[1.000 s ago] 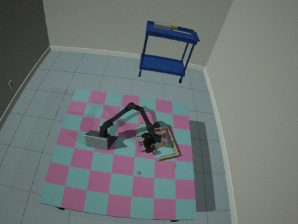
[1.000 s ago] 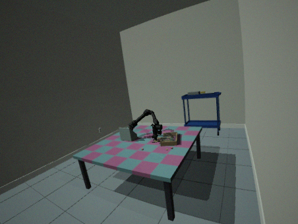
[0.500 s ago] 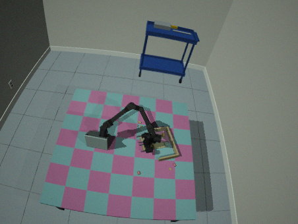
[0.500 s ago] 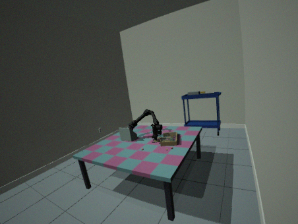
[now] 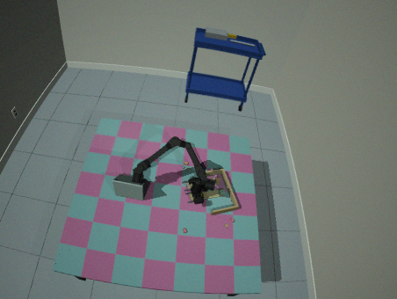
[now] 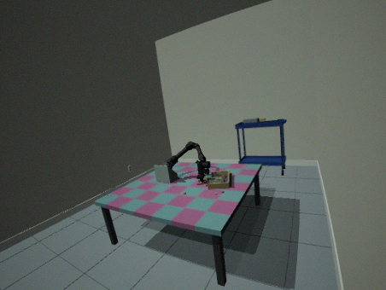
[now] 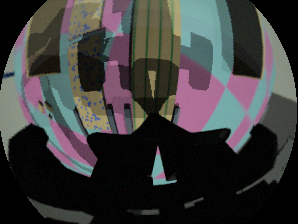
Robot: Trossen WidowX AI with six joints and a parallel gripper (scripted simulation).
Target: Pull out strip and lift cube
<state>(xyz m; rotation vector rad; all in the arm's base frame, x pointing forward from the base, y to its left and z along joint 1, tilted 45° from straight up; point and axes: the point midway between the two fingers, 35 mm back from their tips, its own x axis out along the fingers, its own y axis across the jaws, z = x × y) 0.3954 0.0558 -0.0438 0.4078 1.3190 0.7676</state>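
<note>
Now: the labelled cube 190 mm ahead of my gripper tip, 50 mm to the left of it and 20 mm above it.
</note>
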